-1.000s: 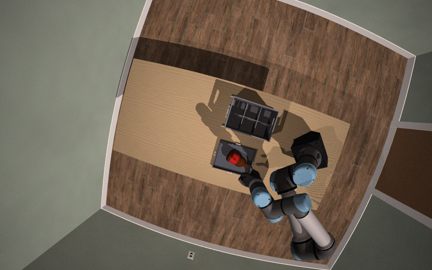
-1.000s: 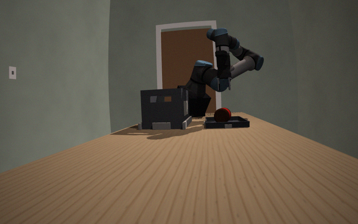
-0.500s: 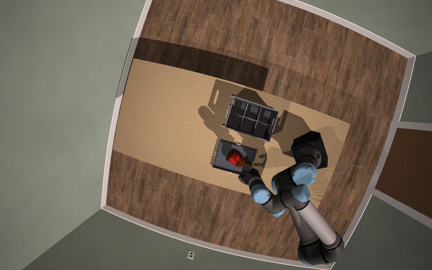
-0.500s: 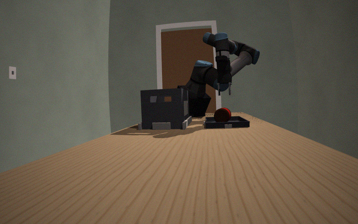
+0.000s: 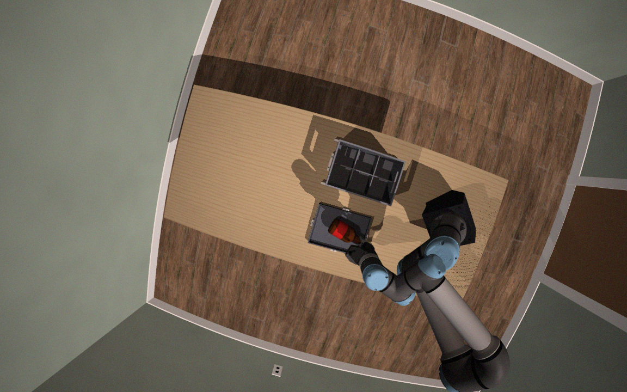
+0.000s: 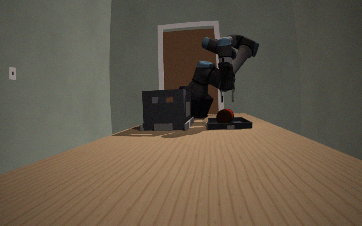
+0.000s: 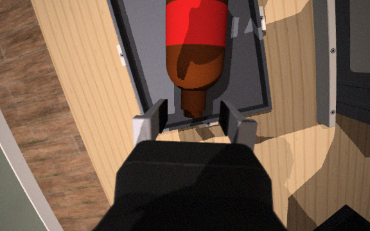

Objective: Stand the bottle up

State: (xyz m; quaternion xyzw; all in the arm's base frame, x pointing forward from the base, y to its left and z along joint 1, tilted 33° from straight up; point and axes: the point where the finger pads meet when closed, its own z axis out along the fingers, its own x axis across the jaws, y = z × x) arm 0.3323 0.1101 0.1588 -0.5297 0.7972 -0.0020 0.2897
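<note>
Now: the bottle 5 cm ahead of my hand, 2 cm to the right of it and 9 cm below it. From my hand the other things lie so: dark crate (5 cm ahead, 30 cm to the right, 4 cm below); then dark tray (8 cm ahead, 2 cm to the right, 12 cm below).
</note>
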